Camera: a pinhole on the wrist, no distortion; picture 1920 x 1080 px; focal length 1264.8 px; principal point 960.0 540.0 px. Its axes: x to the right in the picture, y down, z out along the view. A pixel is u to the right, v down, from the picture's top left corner.
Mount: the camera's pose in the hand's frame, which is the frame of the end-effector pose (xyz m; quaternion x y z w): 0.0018 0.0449 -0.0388 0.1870 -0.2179 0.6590 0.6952
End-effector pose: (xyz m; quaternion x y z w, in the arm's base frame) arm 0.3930 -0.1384 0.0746 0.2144 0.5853 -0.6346 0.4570
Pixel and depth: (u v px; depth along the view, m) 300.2 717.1 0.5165
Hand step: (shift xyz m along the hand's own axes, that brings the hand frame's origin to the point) -0.1094 -0.4582 0.2425
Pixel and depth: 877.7 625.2 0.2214
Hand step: -0.0261 -0.0874 0.1378
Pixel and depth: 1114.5 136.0 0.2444
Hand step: 0.0670 -0.0687 0.1838
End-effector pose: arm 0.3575 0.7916 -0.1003 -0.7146 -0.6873 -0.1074 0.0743
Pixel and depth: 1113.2 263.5 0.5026
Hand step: 0.0853 -0.1861 0.4174
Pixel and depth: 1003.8 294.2 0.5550
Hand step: 0.0788 -0.2494 0.4382
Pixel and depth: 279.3 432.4 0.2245
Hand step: 0.0038 -0.1800 0.0828
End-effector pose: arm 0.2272 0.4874 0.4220 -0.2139 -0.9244 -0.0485 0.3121
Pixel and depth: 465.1 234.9 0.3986
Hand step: 0.0695 -0.3093 0.2110
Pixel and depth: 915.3 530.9 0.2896
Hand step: -0.0129 -0.1222 0.1975
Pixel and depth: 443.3 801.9 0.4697
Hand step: -0.1288 -0.3663 0.2454
